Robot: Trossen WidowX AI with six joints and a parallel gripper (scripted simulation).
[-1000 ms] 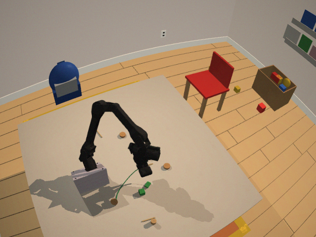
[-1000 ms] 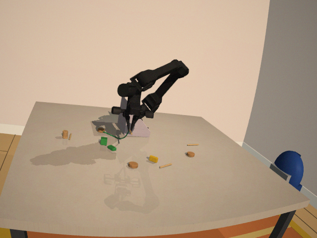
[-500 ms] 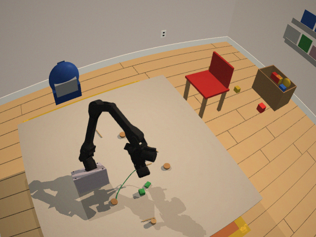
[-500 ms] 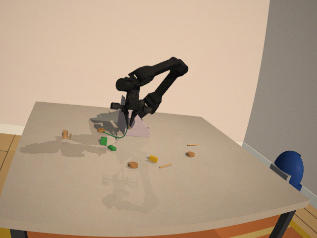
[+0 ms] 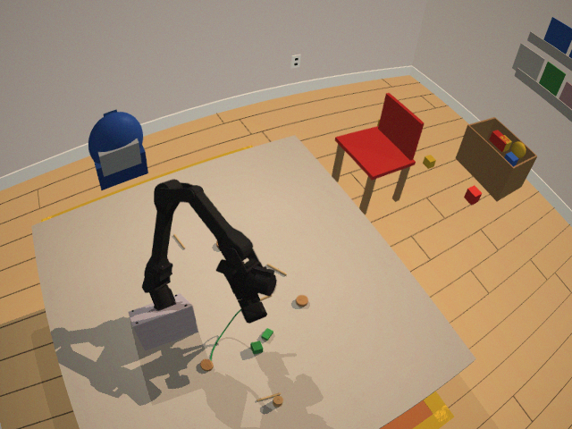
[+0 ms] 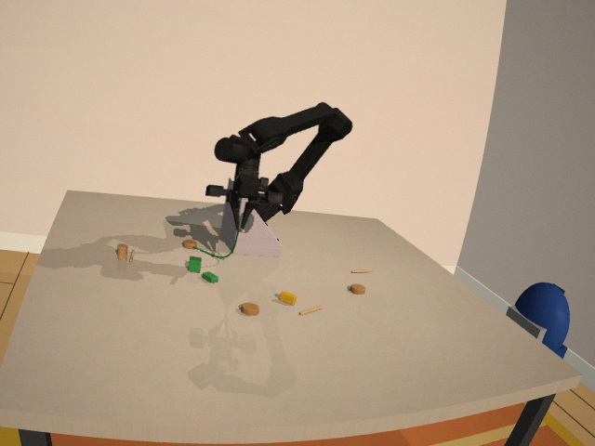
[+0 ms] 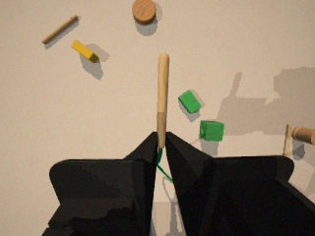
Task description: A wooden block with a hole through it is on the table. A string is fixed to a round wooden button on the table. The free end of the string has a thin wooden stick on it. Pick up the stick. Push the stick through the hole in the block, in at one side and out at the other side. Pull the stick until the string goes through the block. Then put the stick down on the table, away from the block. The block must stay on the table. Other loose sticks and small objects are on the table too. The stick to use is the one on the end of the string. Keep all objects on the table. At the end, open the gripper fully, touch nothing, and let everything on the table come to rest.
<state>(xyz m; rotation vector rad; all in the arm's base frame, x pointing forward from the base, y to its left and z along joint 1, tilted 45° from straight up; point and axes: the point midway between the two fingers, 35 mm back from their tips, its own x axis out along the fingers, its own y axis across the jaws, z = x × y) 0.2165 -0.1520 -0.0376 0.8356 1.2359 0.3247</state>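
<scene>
The green block is 2 cm ahead of my gripper tip, 7 cm to the right of it and 12 cm below it. From my gripper tip the other things lie so: thin wooden stick (1 cm ahead, 1 cm above); then yellow block (14 cm ahead, 9 cm to the left, 11 cm below); then round wooden button (21 cm behind, 7 cm to the right, 12 cm below).
</scene>
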